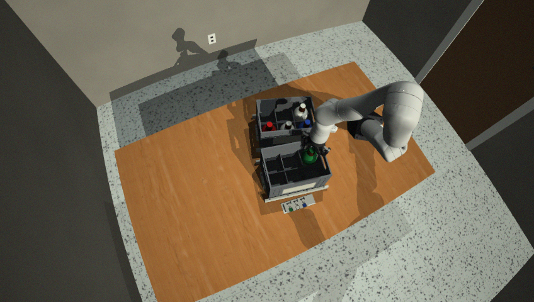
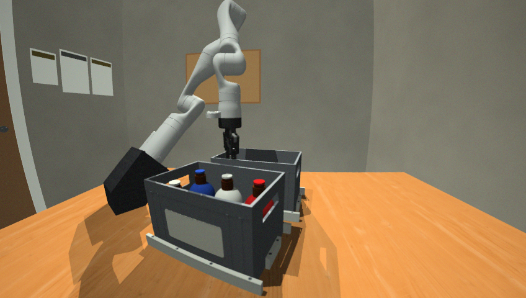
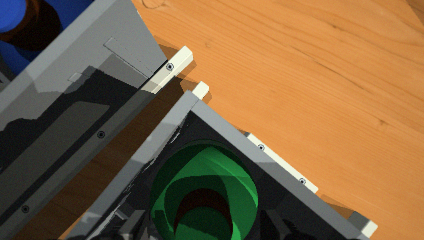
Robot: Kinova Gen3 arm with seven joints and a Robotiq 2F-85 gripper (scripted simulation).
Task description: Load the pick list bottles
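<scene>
My hand is 70 mm above the green bottle. From my hand the other things lie so: red bottle (140 mm ahead, 180 mm to the right, 70 mm below); blue bottle (30 mm behind, 140 mm to the right, 70 mm below); pick list (110 mm ahead, 180 mm to the left, 160 mm below).
</scene>
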